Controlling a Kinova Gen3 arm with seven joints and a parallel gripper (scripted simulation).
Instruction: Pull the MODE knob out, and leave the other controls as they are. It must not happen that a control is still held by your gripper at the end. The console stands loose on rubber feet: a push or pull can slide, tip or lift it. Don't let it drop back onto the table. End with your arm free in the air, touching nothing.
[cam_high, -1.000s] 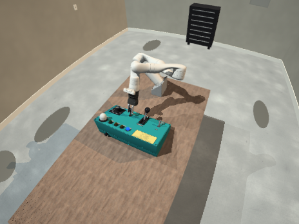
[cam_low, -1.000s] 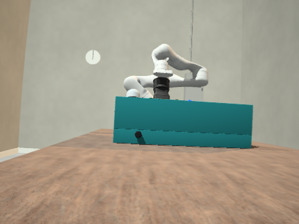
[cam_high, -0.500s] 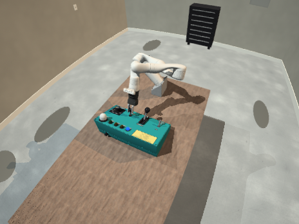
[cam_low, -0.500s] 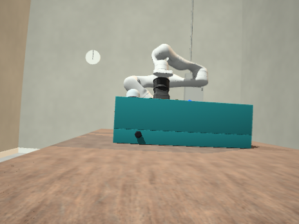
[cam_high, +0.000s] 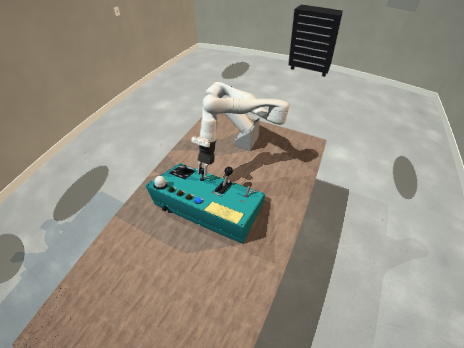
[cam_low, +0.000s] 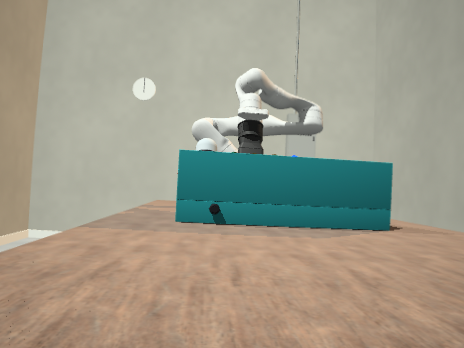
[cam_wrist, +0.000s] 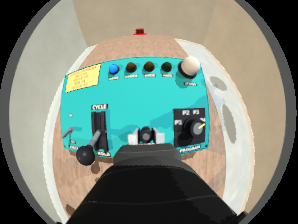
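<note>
My hand is 10 mm above the mode knob. Also, from my hand: teal console 50 mm to the left, 40 mm below, 40 mm ahead; then black-ball lever 120 mm to the left, 10 mm below, 10 mm behind; then black rotary selector 130 mm to the right, 20 mm below, 10 mm ahead.
</note>
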